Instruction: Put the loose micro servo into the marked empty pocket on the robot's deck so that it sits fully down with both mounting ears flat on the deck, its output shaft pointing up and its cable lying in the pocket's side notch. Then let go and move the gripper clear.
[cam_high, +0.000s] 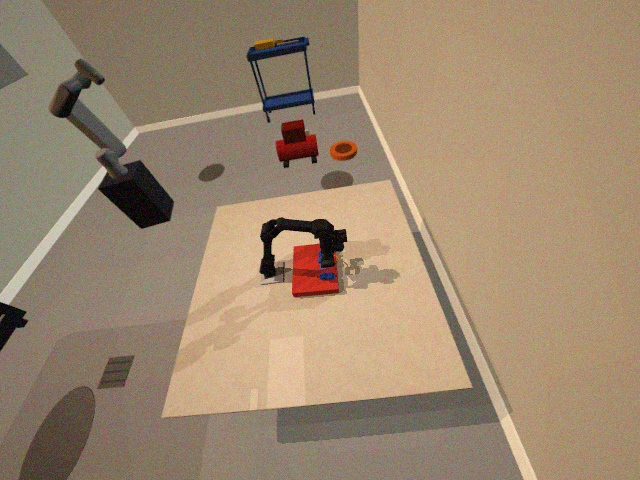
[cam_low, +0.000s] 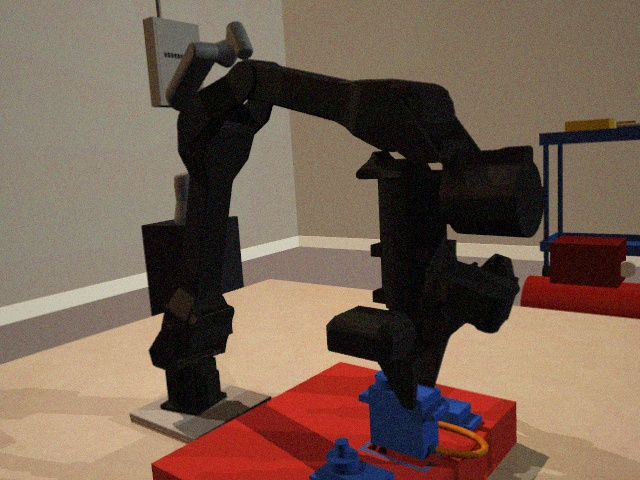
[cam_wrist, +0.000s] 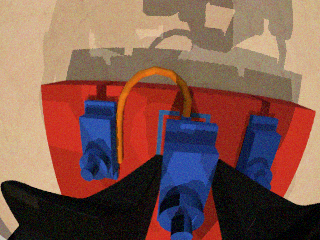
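Now: gripper tip 120 mm past the red deck, 30 mm to the right of it and 80 mm above it.
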